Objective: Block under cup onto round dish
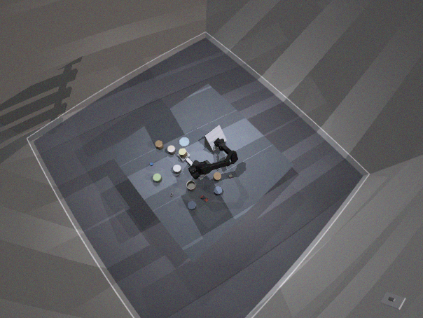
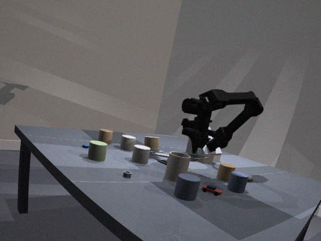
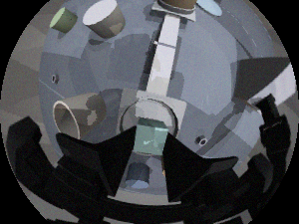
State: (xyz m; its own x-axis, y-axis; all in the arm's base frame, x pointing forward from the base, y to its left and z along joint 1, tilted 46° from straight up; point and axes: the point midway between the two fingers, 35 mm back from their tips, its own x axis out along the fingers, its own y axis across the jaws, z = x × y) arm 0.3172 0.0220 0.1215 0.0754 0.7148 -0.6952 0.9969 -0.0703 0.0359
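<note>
Now: the pale blue round dish 120 mm behind my gripper tip, 360 mm to the right of it and 90 mm below it. Also, from my gripper tip: balance beam 10 mm behind, 120 mm to the right, 50 mm below; teal block 10 mm above; red toy car 140 mm ahead, 170 mm to the left, 80 mm below.
</note>
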